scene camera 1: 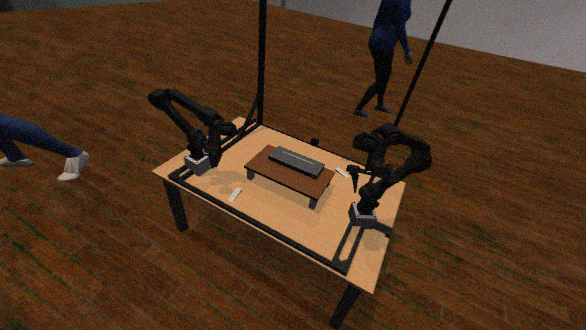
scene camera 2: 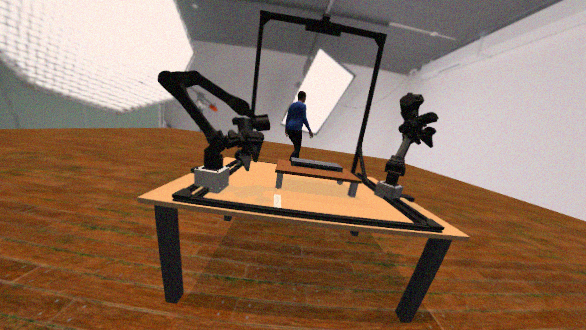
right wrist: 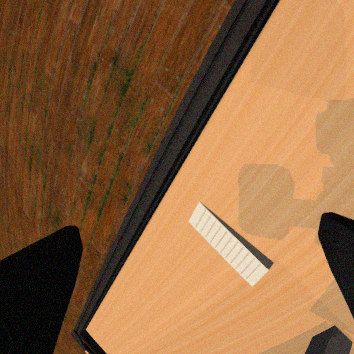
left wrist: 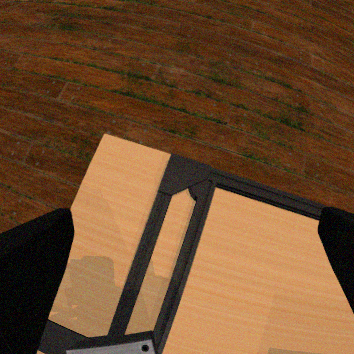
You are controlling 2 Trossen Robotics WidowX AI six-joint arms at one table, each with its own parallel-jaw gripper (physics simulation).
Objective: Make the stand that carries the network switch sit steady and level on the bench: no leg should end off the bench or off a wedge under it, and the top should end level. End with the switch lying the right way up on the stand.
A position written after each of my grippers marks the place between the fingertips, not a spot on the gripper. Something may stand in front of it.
Note:
My left gripper [scene camera 1: 367,196] is open and holds nothing. My right gripper [scene camera 2: 251,167] is open and holds nothing. Also in view: a brown stand [scene camera 1: 260,164].
The brown stand is seen too in scene camera 2 [scene camera 2: 283,167]. My left gripper shows as well in scene camera 2 [scene camera 2: 425,145] and in the left wrist view [left wrist: 201,222]. My right gripper shows as well in the right wrist view [right wrist: 202,233]. The left wrist view does not show the brown stand: it is out of frame.

